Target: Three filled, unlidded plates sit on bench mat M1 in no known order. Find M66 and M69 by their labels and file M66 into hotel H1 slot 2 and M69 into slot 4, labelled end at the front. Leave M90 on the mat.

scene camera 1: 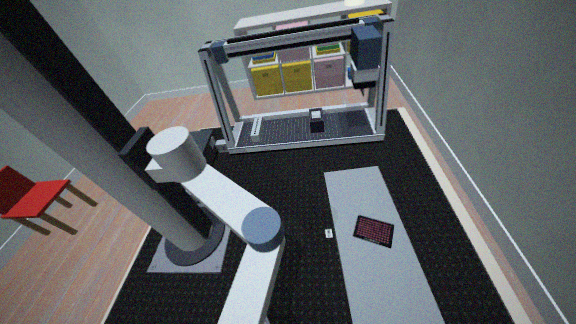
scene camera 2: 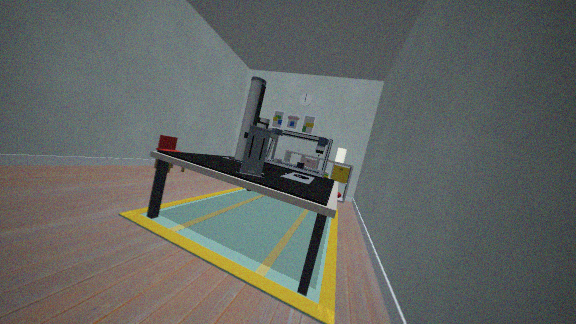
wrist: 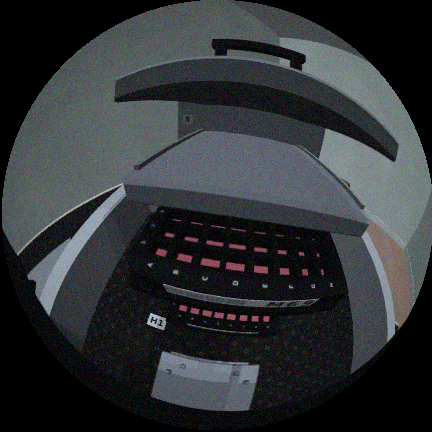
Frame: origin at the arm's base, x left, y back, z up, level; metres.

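Seen in the pictures: arm's base, origin of its link: (scene camera 1: 196, 235) (scene camera 2: 240, 161).
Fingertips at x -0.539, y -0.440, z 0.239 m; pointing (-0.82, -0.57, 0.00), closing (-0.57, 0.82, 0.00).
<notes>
Offsets run from my fingertips to a thing's top centre. "*": to the spot under its first point.
Hotel H1 @[dx -0.020, dy -0.017, dz +0.133 m] (wrist: 250, 165) (scene camera 2: 254, 152) fills the upper wrist view, with a "5" on its back panel above the nearest shelf. Plate M69 @[dx +0.020, dy +0.014, dz +0.003 m] (wrist: 235, 276) is under that shelf, its label at the near end and its wells pink; the shelf hides its back part. My gripper (wrist: 248, 171) reaches in under the shelf with a grey finger along each side, shut on M69; the fingertips are hidden. A smaller-looking plate @[dx +0.020, dy +0.014, dz -0.071 m] (wrist: 224, 317) lies lower in the hotel, label unreadable. Another pink-filled plate @[dx +0.524, dy -0.258, dz -0.209 m] (scene camera 1: 374, 231) (scene camera 2: 301, 176) lies on bench mat M1 (scene camera 1: 355, 192), label unreadable.
The "H1" tag @[dx +0.118, dy -0.037, dz -0.226 m] (wrist: 156, 321) is below at the left. A grey metal part @[* dx +0.143, dy +0.094, dz -0.166 m] (wrist: 200, 389) shows at the bottom of the wrist view. The arm (scene camera 1: 227, 200) stretches from its column. A gantry machine (scene camera 1: 305, 148) stands at the back of the table.
</notes>
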